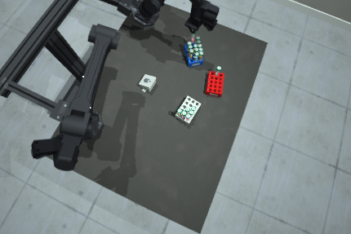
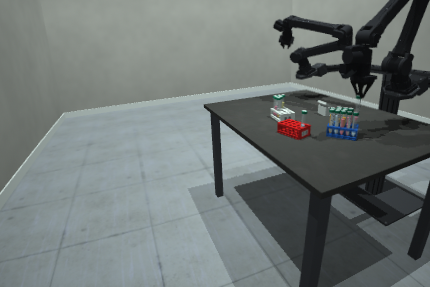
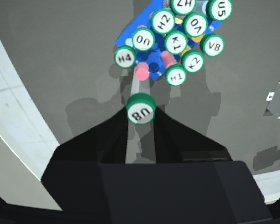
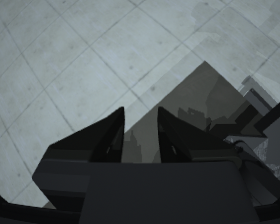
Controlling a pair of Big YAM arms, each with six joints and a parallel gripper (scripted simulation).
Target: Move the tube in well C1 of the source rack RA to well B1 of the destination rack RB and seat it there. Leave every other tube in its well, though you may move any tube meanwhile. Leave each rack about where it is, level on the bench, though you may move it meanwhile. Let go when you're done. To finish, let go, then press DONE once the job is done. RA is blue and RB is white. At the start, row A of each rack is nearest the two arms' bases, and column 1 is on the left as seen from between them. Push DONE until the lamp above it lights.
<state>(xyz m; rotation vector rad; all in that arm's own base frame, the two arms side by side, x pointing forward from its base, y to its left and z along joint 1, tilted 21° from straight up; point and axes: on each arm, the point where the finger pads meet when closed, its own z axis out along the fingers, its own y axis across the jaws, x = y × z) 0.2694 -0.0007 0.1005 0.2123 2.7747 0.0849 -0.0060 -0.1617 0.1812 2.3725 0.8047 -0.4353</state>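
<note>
Now: left hand 60 mm above the tube. Round my left hand: white rack RB (380 mm to the right, 170 mm below, 130 mm ahead); red rack (210 mm ahead, 180 mm to the right, 170 mm below); white button box (320 mm to the right, 150 mm below, 150 mm behind).
</note>
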